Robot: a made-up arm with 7 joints.
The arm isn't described. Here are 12 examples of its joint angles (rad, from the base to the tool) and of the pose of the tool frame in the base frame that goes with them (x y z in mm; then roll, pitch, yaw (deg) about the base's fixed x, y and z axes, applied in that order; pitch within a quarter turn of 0, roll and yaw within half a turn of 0).
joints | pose
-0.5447 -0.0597 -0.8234 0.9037 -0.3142 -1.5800 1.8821 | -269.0 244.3 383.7 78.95 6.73 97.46
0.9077 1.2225 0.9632 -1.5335 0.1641 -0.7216 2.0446 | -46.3 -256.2 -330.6 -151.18 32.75 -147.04
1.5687 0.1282 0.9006 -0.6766 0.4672 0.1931 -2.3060 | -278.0 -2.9 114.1 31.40 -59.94 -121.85
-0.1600 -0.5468 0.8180 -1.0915 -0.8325 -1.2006 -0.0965 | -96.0 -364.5 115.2 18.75 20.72 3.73
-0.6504 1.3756 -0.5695 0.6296 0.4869 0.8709 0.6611 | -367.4 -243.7 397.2 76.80 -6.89 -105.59
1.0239 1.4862 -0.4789 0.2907 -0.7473 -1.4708 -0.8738 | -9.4 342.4 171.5 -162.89 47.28 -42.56
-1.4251 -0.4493 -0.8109 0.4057 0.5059 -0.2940 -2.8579 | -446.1 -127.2 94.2 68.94 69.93 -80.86
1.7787 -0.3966 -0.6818 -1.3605 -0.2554 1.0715 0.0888 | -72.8 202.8 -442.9 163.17 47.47 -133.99
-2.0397 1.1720 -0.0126 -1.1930 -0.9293 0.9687 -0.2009 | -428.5 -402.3 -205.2 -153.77 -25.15 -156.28
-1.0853 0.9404 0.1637 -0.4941 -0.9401 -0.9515 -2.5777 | -477.8 -199.8 6.8 11.53 69.19 -174.86
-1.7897 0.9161 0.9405 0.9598 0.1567 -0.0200 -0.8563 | -97.0 -270.7 -304.0 98.64 26.85 -135.90
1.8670 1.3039 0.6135 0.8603 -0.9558 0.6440 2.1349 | -117.8 399.3 -110.5 54.95 -31.58 173.88
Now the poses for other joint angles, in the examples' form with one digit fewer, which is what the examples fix.
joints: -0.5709 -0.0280 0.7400 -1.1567 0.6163 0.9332 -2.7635
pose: -38 -402 4 54.0 -70.8 -65.7
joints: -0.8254 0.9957 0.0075 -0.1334 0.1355 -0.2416 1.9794
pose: -476 -178 105 59.2 16.1 -125.9
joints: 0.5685 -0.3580 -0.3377 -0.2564 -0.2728 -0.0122 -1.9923
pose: -272 260 -172 78.8 7.7 -164.5
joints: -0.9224 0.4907 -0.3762 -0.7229 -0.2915 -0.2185 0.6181
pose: -477 -93 -16 -177.0 0.8 140.3
